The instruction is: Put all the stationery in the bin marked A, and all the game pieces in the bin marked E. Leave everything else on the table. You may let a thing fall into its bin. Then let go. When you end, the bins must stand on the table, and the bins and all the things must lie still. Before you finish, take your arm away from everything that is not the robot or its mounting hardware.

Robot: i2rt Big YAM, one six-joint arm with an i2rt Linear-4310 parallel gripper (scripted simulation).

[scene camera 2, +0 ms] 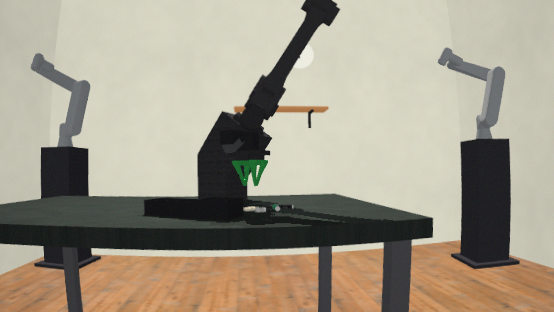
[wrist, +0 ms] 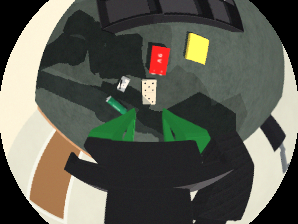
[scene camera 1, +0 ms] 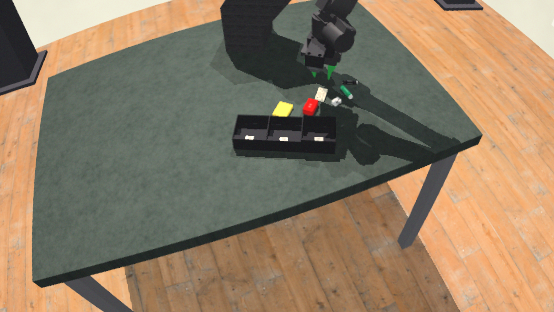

Labels:
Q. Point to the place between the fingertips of the gripper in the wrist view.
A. At 148, 112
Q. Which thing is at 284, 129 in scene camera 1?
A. A bin row.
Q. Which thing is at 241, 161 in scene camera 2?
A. The gripper.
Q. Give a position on a bin row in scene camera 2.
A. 215, 208

